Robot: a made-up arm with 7 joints. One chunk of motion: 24 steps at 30 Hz.
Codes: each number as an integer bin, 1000 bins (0 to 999) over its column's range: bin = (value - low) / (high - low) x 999, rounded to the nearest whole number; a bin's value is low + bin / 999 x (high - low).
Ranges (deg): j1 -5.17..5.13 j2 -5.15..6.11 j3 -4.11..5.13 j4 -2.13..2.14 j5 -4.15..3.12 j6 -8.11..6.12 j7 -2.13..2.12
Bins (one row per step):
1: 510 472 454 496 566 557 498
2: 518 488 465 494 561 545 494
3: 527 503 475 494 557 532 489
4: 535 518 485 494 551 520 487
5: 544 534 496 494 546 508 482
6: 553 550 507 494 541 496 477
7: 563 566 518 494 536 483 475
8: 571 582 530 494 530 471 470
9: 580 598 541 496 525 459 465
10: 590 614 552 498 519 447 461
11: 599 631 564 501 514 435 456
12: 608 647 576 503 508 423 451
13: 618 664 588 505 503 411 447
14: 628 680 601 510 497 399 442
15: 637 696 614 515 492 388 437
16: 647 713 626 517 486 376 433
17: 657 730 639 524 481 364 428
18: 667 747 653 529 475 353 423
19: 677 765 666 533 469 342 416
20: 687 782 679 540 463 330 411
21: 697 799 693 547 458 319 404
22: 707 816 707 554 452 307 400
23: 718 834 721 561 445 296 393
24: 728 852 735 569 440 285 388
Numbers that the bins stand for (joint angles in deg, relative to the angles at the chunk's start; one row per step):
1: 0.09 0.17 0.09 -0.01 -0.03 -0.18 -0.01
2: 0.17 0.35 0.19 -0.02 -0.07 -0.35 -0.03
3: 0.26 0.52 0.28 -0.02 -0.10 -0.53 -0.05
4: 0.35 0.69 0.38 -0.02 -0.14 -0.70 -0.06
5: 0.44 0.87 0.48 -0.02 -0.18 -0.87 -0.08
6: 0.53 1.05 0.58 -0.02 -0.21 -1.04 -0.10
7: 0.63 1.23 0.68 -0.02 -0.25 -1.23 -0.11
8: 0.72 1.41 0.79 -0.02 -0.29 -1.40 -0.13
9: 0.81 1.59 0.89 -0.01 -0.33 -1.57 -0.15
10: 0.91 1.77 1.00 0.00 -0.37 -1.74 -0.17
11: 1.01 1.96 1.11 0.01 -0.41 -1.91 -0.19
12: 1.10 2.14 1.22 0.02 -0.45 -2.08 -0.21
13: 1.20 2.33 1.33 0.03 -0.49 -2.26 -0.23
14: 1.30 2.51 1.45 0.05 -0.53 -2.43 -0.25
15: 1.40 2.69 1.57 0.07 -0.57 -2.58 -0.27
16: 1.50 2.89 1.68 0.08 -0.61 -2.75 -0.29
17: 1.60 3.08 1.80 0.11 -0.65 -2.93 -0.31
18: 1.71 3.27 1.93 0.13 -0.69 -3.08 -0.33
19: 1.81 3.47 2.05 0.15 -0.74 -3.24 -0.36
20: 1.91 3.66 2.17 0.18 -0.78 -3.41 -0.38
21: 2.02 3.86 2.30 0.21 -0.82 -3.57 -0.41
22: 2.12 4.05 2.43 0.24 -0.86 -3.74 -0.43
23: 2.23 4.25 2.56 0.27 -0.91 -3.89 -0.46
24: 2.34 4.45 2.69 0.30 -0.95 -4.05 -0.48

